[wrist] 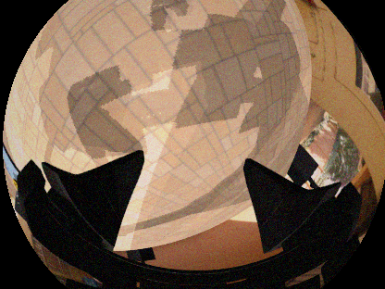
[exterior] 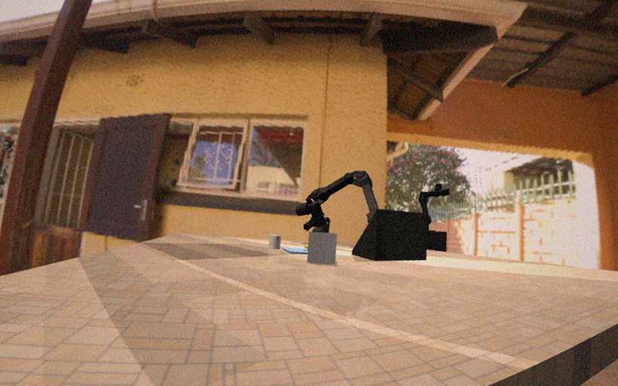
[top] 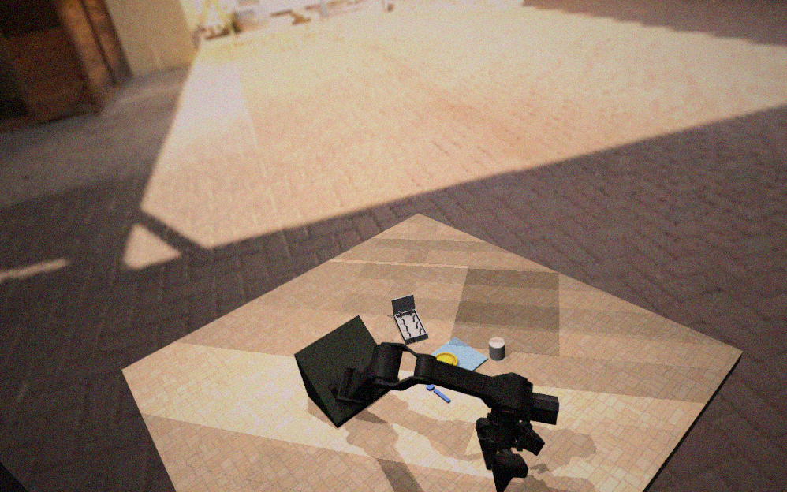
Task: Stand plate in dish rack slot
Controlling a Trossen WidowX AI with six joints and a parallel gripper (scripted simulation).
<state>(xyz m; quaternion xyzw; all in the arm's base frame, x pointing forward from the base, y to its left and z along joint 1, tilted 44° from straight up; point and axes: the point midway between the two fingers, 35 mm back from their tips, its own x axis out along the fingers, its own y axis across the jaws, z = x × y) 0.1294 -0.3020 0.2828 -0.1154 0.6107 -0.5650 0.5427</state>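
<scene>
The yellow plate lies 34 cm to the left of my gripper tip and 16 cm ahead of it. Round my gripper tip: light blue mat (33 cm to the left, 19 cm ahead, 2 cm below); blue spoon (29 cm to the left, 8 cm ahead, 2 cm below); dish rack (53 cm to the left, 20 cm ahead).
</scene>
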